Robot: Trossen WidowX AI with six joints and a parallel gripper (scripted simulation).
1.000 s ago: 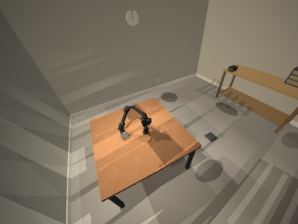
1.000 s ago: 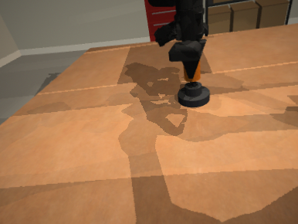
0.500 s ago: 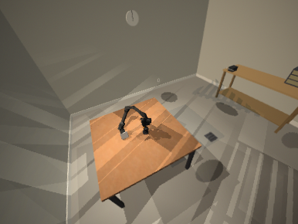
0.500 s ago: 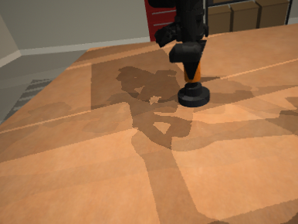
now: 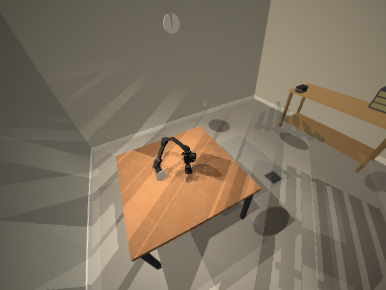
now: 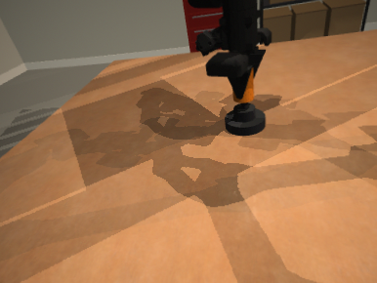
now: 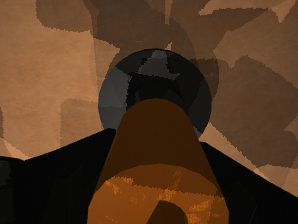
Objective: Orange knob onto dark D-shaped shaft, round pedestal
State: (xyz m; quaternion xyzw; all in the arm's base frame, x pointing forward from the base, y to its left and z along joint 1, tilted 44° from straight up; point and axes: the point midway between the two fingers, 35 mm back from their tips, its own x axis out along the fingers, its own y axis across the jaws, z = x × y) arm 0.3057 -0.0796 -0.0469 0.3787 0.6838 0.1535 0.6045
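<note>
Right now my gripper tip is 2 cm below the orange knob. From my gripper tip the other things lie so: dark round pedestal (4 cm below).
</note>
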